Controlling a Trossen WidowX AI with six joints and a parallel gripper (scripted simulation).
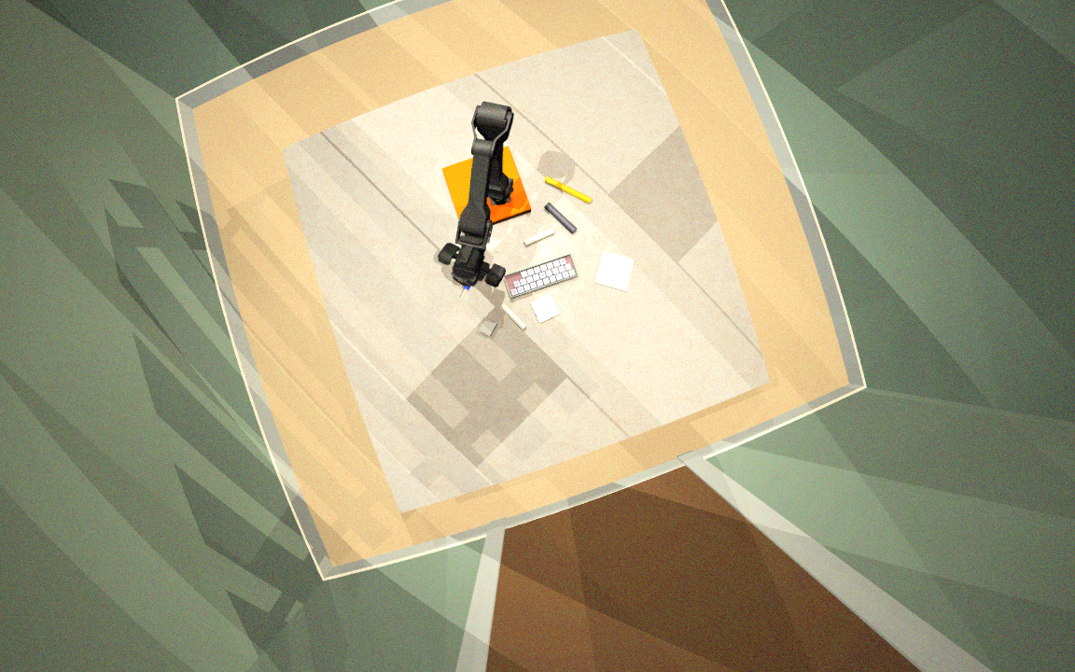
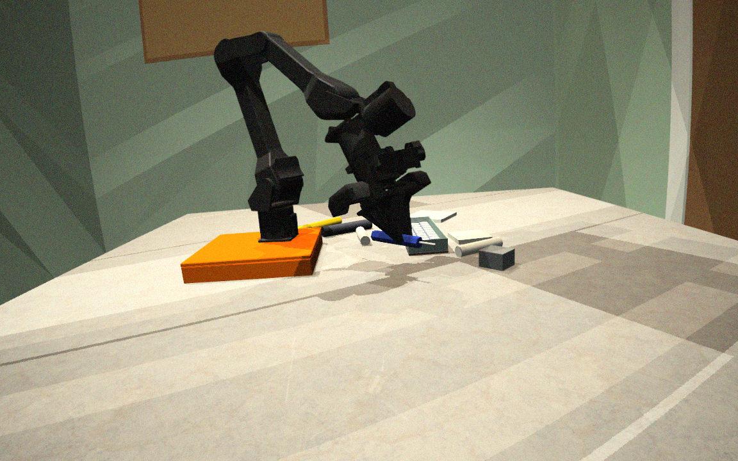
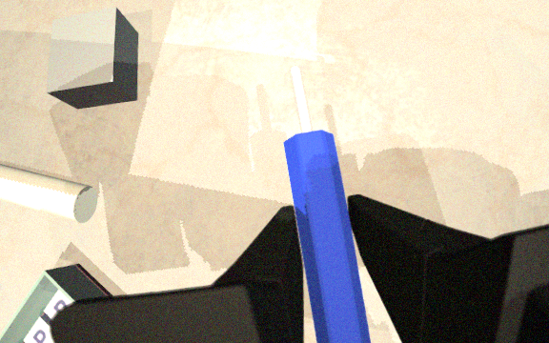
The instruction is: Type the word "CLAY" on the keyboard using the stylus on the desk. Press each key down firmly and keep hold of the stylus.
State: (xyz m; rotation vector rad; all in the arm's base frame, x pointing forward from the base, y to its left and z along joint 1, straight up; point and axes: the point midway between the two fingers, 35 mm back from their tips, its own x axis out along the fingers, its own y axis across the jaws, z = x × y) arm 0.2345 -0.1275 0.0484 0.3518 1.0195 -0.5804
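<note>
Now: the tan card 12 cm ahead of my gripper tip, 20 cm to the left of it and 5 cm below it. The rest, counted from my gripper tip: dark cylinder (14 cm behind, 31 cm to the left, 4 cm below); then dark block (14 cm ahead, 2 cm to the left, 4 cm below); then blue stylus (1 cm ahead, 1 cm to the right).
</note>
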